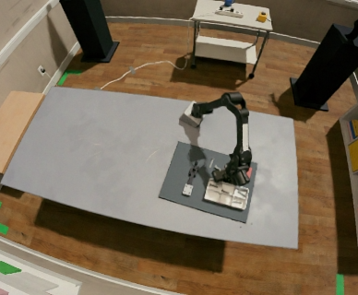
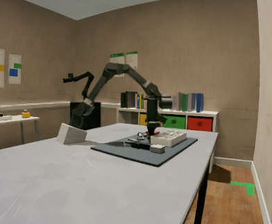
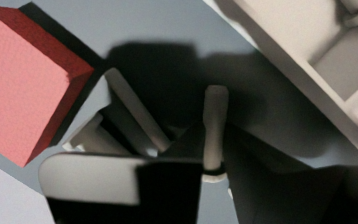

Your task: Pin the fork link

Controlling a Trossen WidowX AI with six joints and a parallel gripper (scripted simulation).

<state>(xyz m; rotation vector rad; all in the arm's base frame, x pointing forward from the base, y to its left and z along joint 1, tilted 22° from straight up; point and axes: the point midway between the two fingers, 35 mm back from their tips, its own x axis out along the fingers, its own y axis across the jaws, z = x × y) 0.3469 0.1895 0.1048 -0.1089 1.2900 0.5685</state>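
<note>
Right now the headed pin is 3 cm below my hand. Round my hand: mat 9 cm to the right, 4 cm below, 3 cm ahead; then white parts box 10 cm ahead, 3 cm below; then thick pin 7 cm behind, 3 cm below, 1 cm to the left.
</note>
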